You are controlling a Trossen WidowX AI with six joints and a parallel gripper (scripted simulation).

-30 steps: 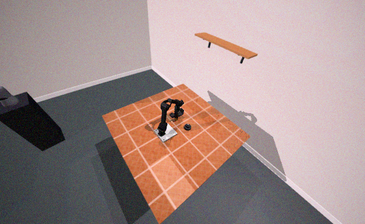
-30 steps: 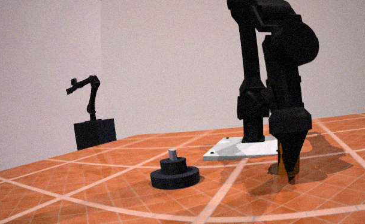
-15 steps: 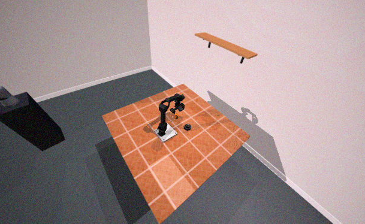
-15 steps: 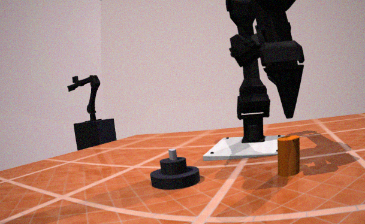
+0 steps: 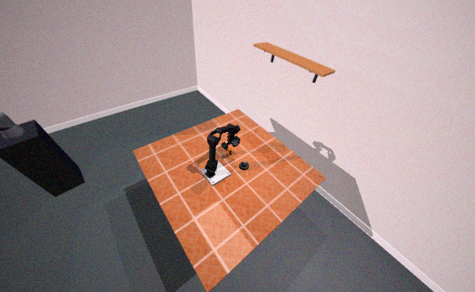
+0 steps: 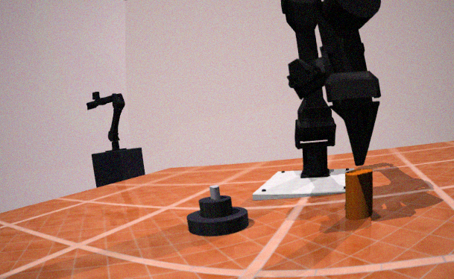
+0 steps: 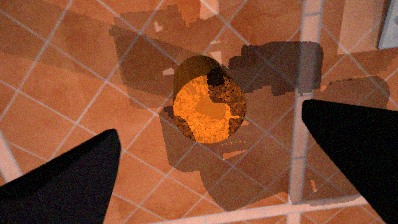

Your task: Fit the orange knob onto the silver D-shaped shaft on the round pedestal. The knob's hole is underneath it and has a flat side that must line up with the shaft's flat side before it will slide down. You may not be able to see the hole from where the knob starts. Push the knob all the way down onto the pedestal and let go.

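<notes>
Right now my gripper tip is 30 mm above the orange knob. Also, from my gripper tip: round pedestal 200 mm to the right, 40 mm below.
</notes>
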